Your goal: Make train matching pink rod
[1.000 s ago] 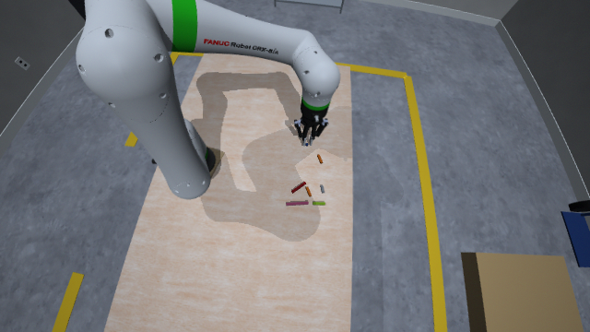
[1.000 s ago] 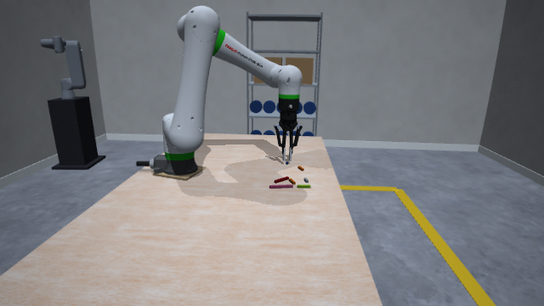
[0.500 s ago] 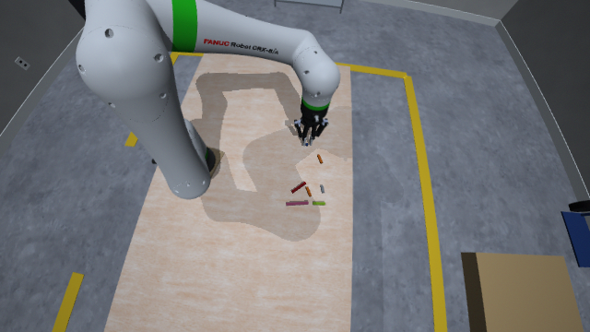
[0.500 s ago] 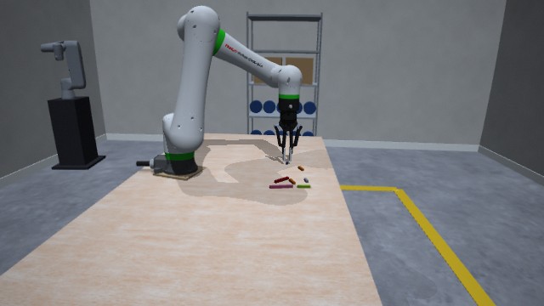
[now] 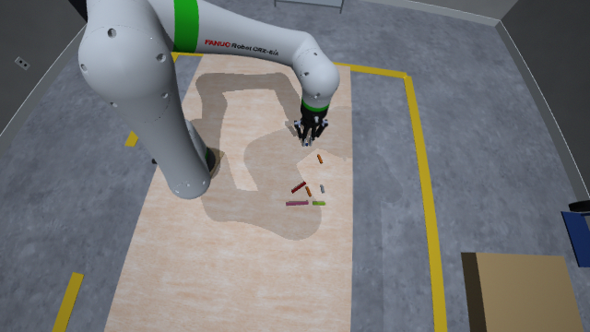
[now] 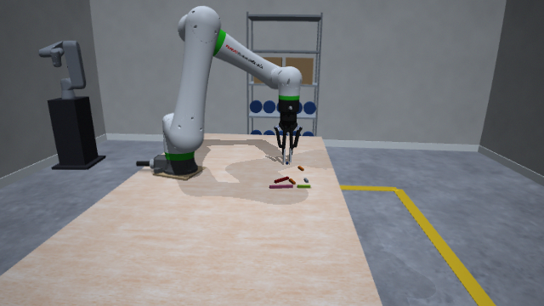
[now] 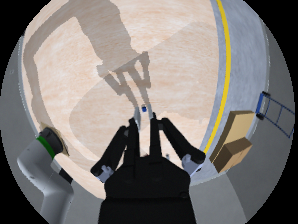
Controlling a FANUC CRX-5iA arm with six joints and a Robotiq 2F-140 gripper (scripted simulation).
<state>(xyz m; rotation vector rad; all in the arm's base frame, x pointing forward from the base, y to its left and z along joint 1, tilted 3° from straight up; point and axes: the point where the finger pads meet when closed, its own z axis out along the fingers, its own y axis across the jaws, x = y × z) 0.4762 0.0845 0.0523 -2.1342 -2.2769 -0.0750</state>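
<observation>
The blue rod lies 4 cm below my hand. From my hand the other things lie so: grey rod 21 cm to the right, 6 cm ahead, 4 cm below; lime rod 27 cm to the right, 4 cm below, 4 cm ahead; red rod 20 cm to the right, 4 cm below, 4 cm behind.
</observation>
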